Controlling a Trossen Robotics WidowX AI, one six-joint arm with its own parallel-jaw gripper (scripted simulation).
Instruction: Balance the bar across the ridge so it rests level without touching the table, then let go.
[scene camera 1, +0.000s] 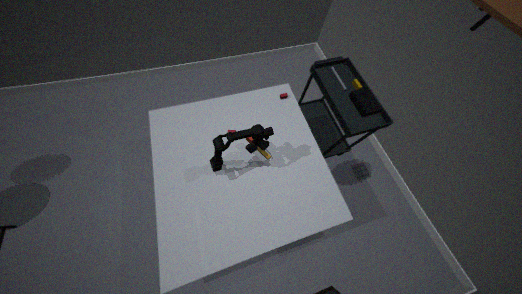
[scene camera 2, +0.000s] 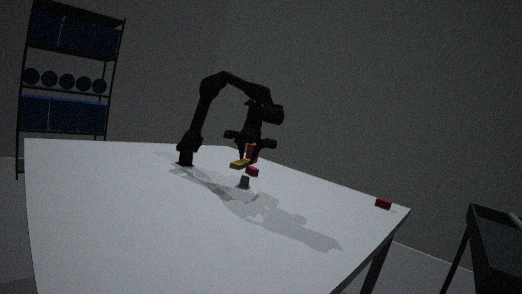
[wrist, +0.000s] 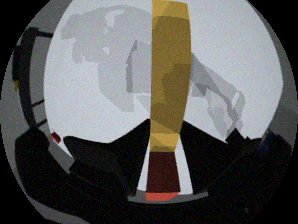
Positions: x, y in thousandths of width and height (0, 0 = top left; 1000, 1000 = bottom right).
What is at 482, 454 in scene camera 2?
The gripper.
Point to the gripper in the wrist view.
555, 551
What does the gripper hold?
A bar.
